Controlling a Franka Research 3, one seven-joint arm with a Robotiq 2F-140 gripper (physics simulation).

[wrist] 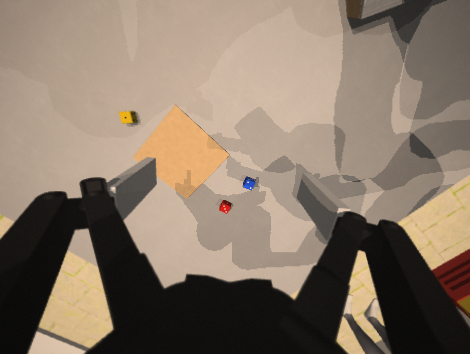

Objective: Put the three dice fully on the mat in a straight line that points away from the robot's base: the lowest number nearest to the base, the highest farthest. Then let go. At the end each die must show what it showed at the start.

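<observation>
An orange square mat [172, 142] lies on the table left of centre, one corner towards the top of the view. A yellow die [127, 117] lies off the mat, beyond its upper left edge, with one dark pip on its upward face. A blue die [249, 183] and a red die [225, 206] lie off the mat to its lower right, the red one closer to the bottom of the view. Both show white pips, too small to count surely. My gripper [229, 178] is open and empty, high above the table; the blue and red dice appear between its fingers. The left finger overlaps the mat's left side in view.
Part of a box-like object with a brown side [354, 8] stands at the top right. A dark red slatted object [456, 274] shows at the right edge, beyond the table. The table [75, 40] ends towards the lower left and lower right, with pale tiled floor [442, 207] below.
</observation>
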